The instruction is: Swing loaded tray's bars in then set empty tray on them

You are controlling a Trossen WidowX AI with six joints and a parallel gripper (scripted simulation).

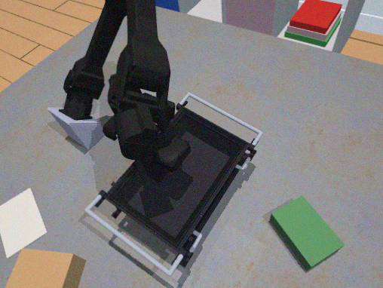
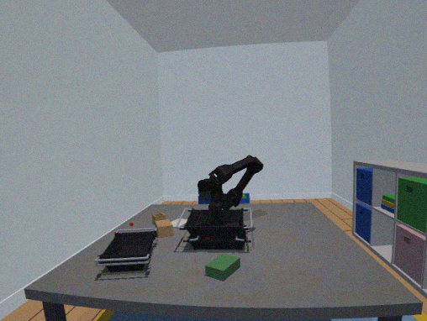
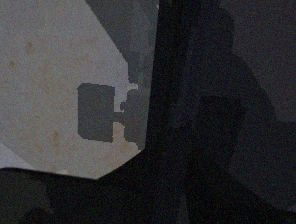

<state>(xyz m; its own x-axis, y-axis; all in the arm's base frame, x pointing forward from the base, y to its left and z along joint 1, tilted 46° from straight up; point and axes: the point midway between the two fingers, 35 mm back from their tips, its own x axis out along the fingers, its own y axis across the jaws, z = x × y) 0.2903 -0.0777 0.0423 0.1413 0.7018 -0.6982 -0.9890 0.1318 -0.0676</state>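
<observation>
The black plastic tray is 8 cm ahead of my gripper tip and 2 cm above it. Round my gripper tip: green block (34 cm ahead, 4 cm to the left, 8 cm below); then white sheet (26 cm behind, 26 cm to the right, 10 cm below); then tan box (8 cm behind, 31 cm to the right, 7 cm below).
</observation>
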